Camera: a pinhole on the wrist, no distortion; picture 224 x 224 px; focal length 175.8 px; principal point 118.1 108.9 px. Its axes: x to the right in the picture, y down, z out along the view. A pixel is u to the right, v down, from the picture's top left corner.
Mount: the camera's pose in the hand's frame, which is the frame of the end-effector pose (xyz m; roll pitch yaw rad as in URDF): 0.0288 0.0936 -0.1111 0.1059 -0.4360 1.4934
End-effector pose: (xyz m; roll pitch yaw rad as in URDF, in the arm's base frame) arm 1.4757 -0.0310 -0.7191 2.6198 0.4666 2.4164
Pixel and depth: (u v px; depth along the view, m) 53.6 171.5 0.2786
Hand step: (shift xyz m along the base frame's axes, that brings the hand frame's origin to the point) 0.0575 -0.1128 -0.1078
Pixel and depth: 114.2 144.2 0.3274
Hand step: 0.1048 -0.0268 -0.1615
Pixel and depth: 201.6 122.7 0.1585
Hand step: 0.0565 0.1024 -0.0231
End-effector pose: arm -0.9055 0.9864 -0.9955 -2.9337 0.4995 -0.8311
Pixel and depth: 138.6 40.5 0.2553
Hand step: 0.0613 -0.0418 -0.1774
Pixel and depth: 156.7 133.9 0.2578
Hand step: -0.0437 0.0413 -0.1414
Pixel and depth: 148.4 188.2 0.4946
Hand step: -0.1273 0.3078 -0.2584
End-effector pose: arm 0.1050 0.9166 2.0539 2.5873 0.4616 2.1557
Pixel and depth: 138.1 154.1 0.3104
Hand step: 0.1340 -0.0268 -0.1363
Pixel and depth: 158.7 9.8 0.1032
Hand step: -0.0161 0.1179 0.0003
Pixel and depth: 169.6 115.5 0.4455
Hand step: 0.2111 0.0460 -0.2779
